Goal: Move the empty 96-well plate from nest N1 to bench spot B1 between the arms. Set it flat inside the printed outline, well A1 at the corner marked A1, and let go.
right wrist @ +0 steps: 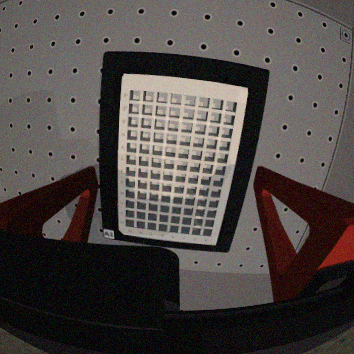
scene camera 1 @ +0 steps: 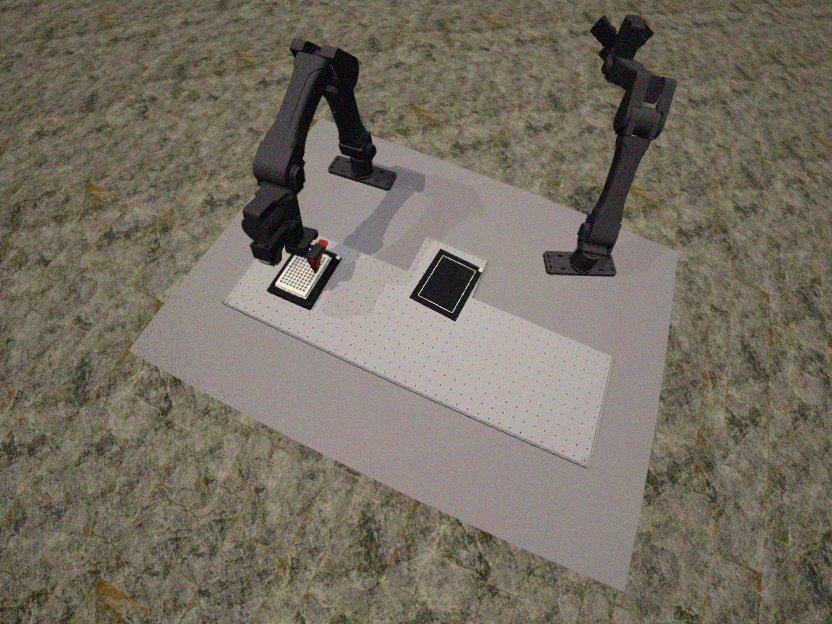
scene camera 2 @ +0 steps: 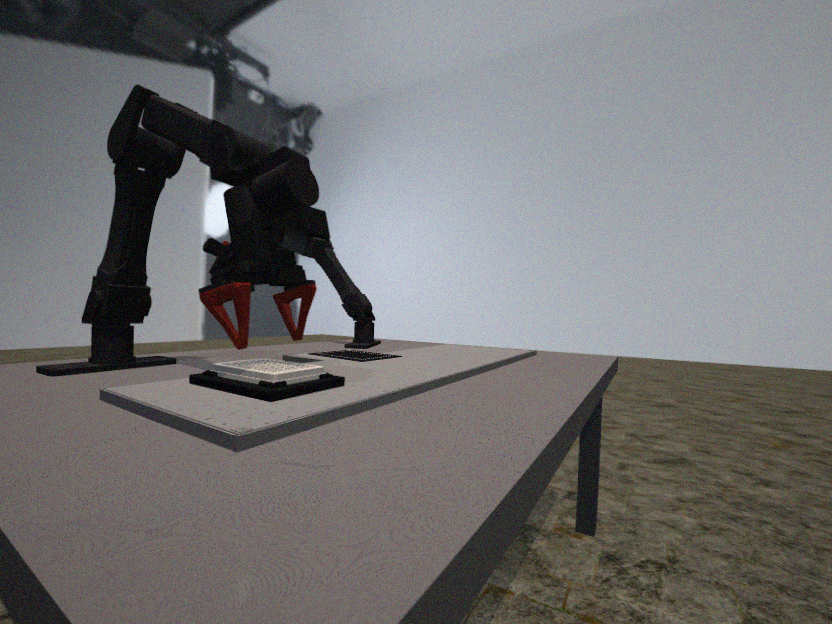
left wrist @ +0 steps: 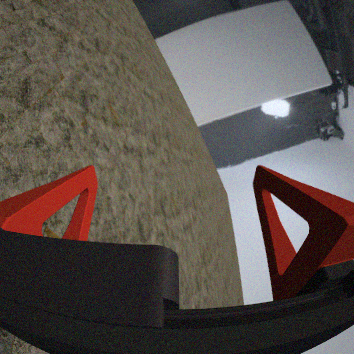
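Pixels of known places: left gripper, fingertip midpoint: (scene camera 2: 215,262) (left wrist: 174,174); right gripper, fingertip midpoint: (right wrist: 175,174) (scene camera 1: 298,266) (scene camera 2: 272,344); left arm's base at its link origin: (scene camera 1: 579,264) (scene camera 2: 363,345); right arm's base at its link origin: (scene camera 1: 362,173) (scene camera 2: 112,367).
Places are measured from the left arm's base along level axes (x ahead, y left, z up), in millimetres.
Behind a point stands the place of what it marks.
Observation:
The white 96-well plate (scene camera 1: 302,274) {x 73, y -732, z 37 mm} (scene camera 2: 268,369) {x 77, y -761, z 39 mm} (right wrist: 176,165) {x 64, y -734, z 39 mm} lies flat in the black nest N1 (scene camera 1: 310,304) {x 148, y -706, z 25 mm} (scene camera 2: 272,392) {x 111, y -816, z 23 mm} (right wrist: 111,145) {x 89, y -689, z 25 mm}. The nest's A1 label (right wrist: 109,234) {x 12, y -651, z 25 mm} is at its lower left corner in the right wrist view. My right gripper (scene camera 2: 268,343) {x 69, y -736, z 67 mm} (right wrist: 175,174) {x 69, y -736, z 67 mm} is open and empty above the plate, its fingers apart on either side of it in the right wrist view. Bench spot B1 (scene camera 1: 448,283) {x 78, y -370, z 15 mm} (scene camera 2: 356,355) {x 84, y -386, z 15 mm} is a black pad with a printed white outline and no plate on it. My left gripper (left wrist: 174,174) {x -655, y 188, z 283 mm} is open and empty, raised high away from the table.
Both items rest on a perforated light board (scene camera 1: 470,362) {x 285, y -328, z 13 mm} (scene camera 2: 403,376) {x 223, y -613, z 13 mm} on the table (scene camera 1: 376,429) {x 433, y -540, z 0 mm} (scene camera 2: 336,510) {x 245, y -998, z 0 mm}. The left arm's base (scene camera 1: 579,263) {x 22, y -22, z 39 mm} is at the right in scene camera 1; the right arm's base (scene camera 1: 362,172) {x -273, y -605, z 36 mm} is behind the nest.

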